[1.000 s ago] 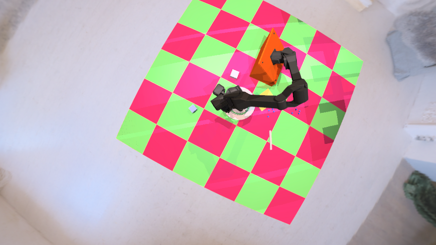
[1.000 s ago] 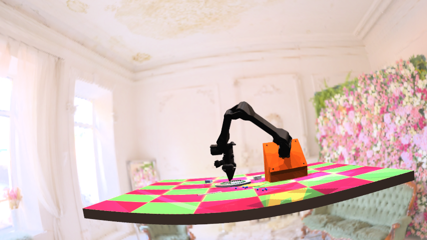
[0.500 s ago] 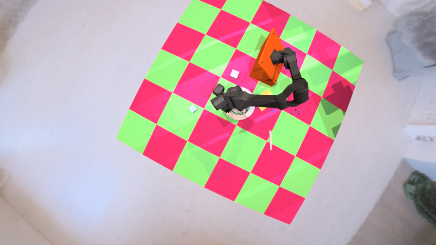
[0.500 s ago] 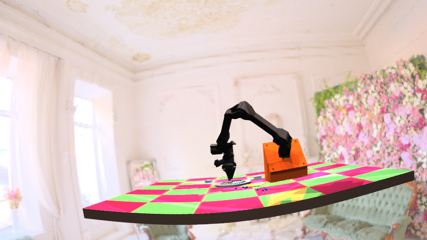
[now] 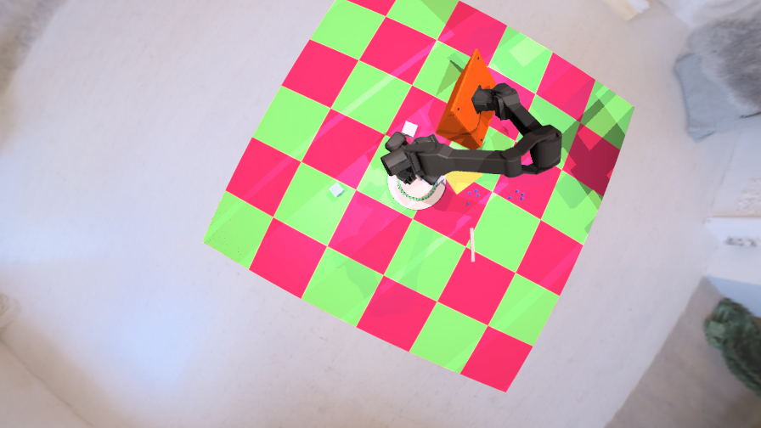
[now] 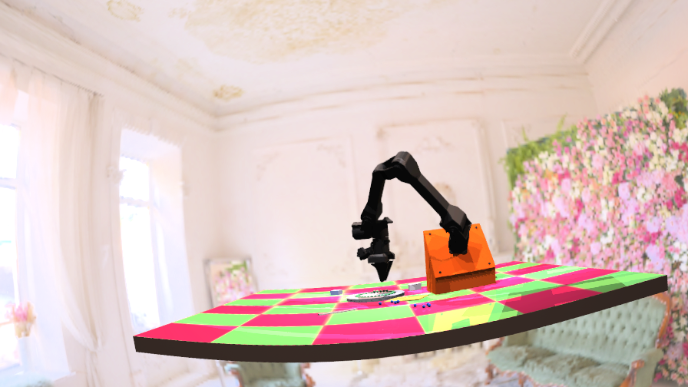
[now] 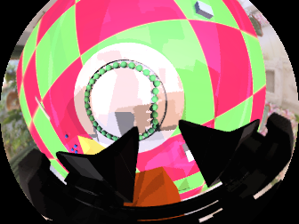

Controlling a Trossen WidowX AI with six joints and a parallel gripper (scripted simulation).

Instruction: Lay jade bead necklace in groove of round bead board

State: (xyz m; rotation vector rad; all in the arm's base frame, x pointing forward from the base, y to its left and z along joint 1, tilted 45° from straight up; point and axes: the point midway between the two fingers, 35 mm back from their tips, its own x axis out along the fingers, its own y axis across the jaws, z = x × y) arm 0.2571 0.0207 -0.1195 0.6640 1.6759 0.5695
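My gripper tip is now 50 mm to the right of the round bead board, 40 mm above it and 30 mm short of it. The rest, counted from my gripper tip: pale blue cube: 200 mm ahead, 170 mm to the right, 40 mm below; then white cube: 110 mm behind, 70 mm to the right, 40 mm below; then yellow patch: 170 mm to the left, 80 mm behind, 50 mm below.
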